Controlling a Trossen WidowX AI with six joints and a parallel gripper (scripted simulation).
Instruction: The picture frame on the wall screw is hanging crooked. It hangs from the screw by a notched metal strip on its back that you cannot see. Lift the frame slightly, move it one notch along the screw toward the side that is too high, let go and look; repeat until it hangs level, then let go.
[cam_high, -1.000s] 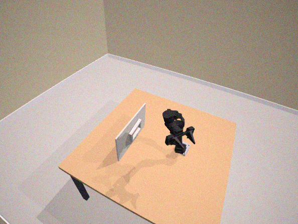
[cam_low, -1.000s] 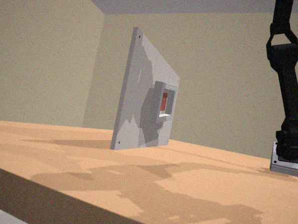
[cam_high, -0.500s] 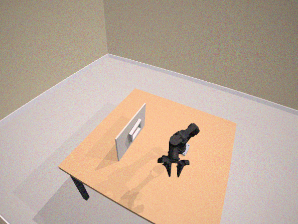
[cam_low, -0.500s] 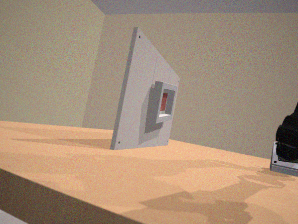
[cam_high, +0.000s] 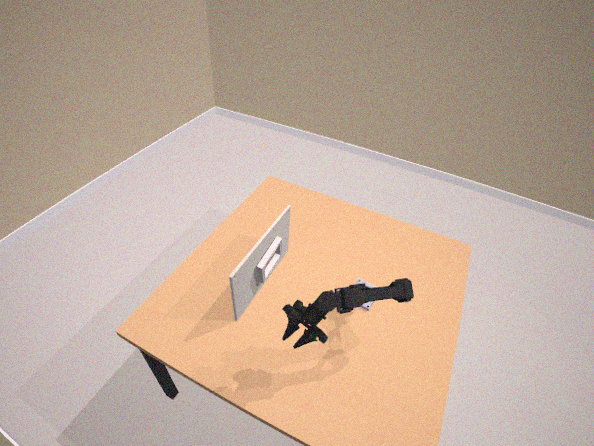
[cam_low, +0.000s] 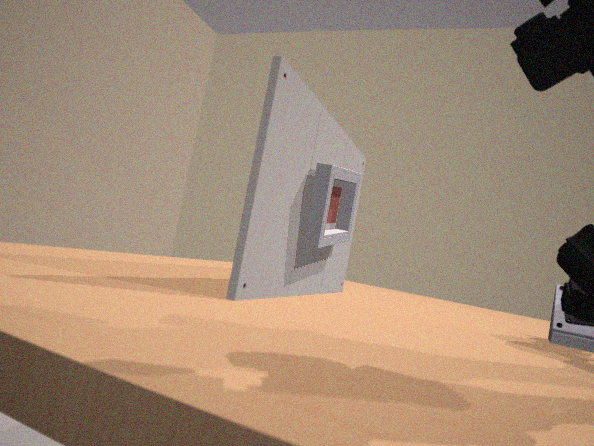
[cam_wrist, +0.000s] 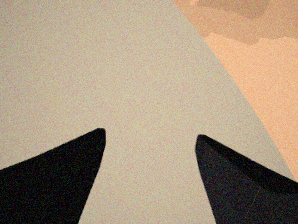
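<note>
Now: the picture frame 360 mm to the right of my gripper tip, 300 mm ahead of it and 110 mm below it. From my gripper tip the other things lie so: grey wall panel 340 mm to the right, 310 mm ahead, 120 mm below.
</note>
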